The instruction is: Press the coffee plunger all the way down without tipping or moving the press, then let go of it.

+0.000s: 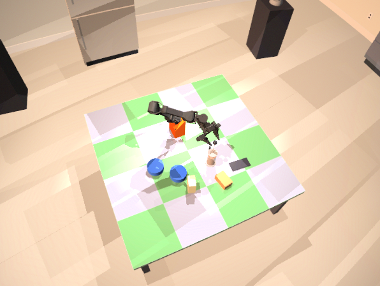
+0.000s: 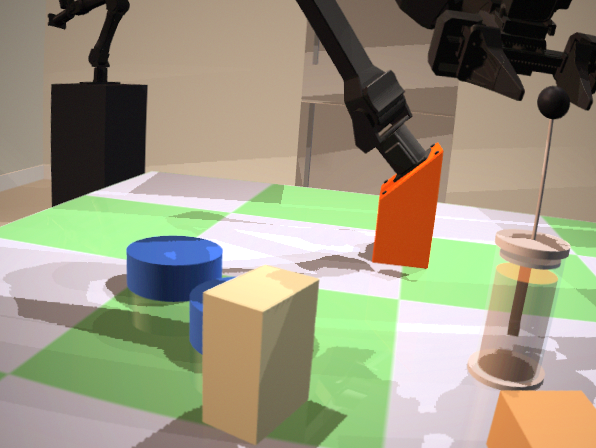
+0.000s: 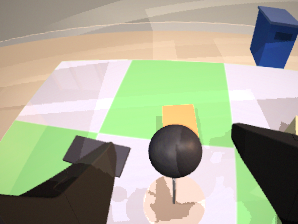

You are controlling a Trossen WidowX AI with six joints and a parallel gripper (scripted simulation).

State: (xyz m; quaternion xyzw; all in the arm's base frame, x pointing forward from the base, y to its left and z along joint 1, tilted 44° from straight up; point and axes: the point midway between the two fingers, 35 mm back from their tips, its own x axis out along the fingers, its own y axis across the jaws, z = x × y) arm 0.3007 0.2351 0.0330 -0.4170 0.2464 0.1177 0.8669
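Now: gripper tip 2 cm past the coffee press and 13 cm above it. From my gripper tip the other things lie so: dark flat slab: 7 cm ahead, 20 cm to the left, 26 cm below.
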